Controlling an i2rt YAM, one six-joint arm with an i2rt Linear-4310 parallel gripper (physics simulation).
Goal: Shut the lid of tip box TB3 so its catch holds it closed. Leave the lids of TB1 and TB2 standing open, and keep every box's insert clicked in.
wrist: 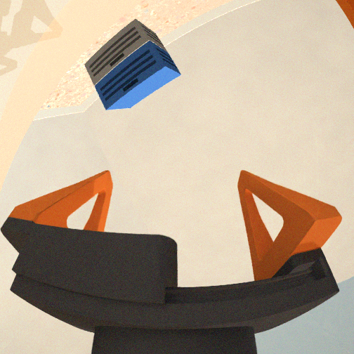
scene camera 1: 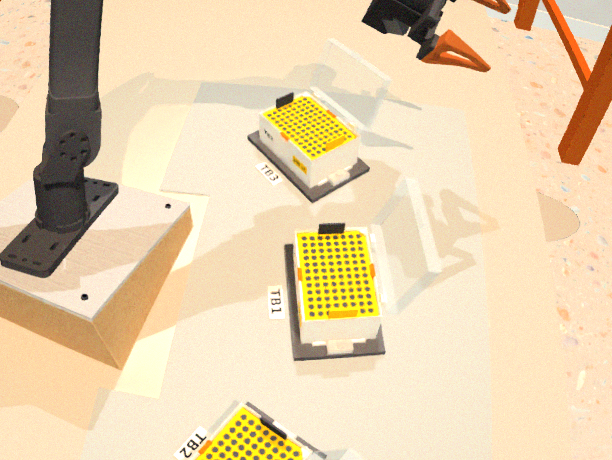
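Where they show: gripper, between the fingertips: [scene camera 1: 499, 40]; arm's base, origin of its link: [scene camera 1: 63, 224].
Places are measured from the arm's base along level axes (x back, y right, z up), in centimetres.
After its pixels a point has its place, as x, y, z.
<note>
Tip box TB3 [scene camera 1: 332, 167] {-29.5, -21.0, -5.6} stands on a dark base at the upper middle of the scene view, its yellow insert [scene camera 1: 309, 125] {-25.4, -25.4, -2.5} level in it. Its clear lid [scene camera 1: 352, 75] {-30.2, -31.3, 3.1} stands open on the far right side. Tip box TB1 [scene camera 1: 340, 327] {-34.2, 3.6, -4.0} is in the middle, with its clear lid [scene camera 1: 412, 235] {-40.0, -4.8, 3.2} open to the right. Tip box TB2 [scene camera 1: 245, 440] {-27.4, 18.7, -2.5} is cut off at the bottom edge; a bit of its clear lid shows. My gripper [scene camera 1: 499, 39] {-47.7, -26.7, 16.3} [wrist: 174, 177] is open and empty, above and to the right of TB3's lid. The boxes do not show in the wrist view.
An orange frame post [scene camera 1: 582, 110] stands at the right. My arm's base plate [scene camera 1: 30, 255] {-0.4, 7.2, 3.7} is on a wooden block [scene camera 1: 145, 280] {-11.8, 3.1, -3.2} at the left. A grey and blue slotted box [wrist: 132, 70] shows at the upper left of the wrist view, beyond the fingers.
</note>
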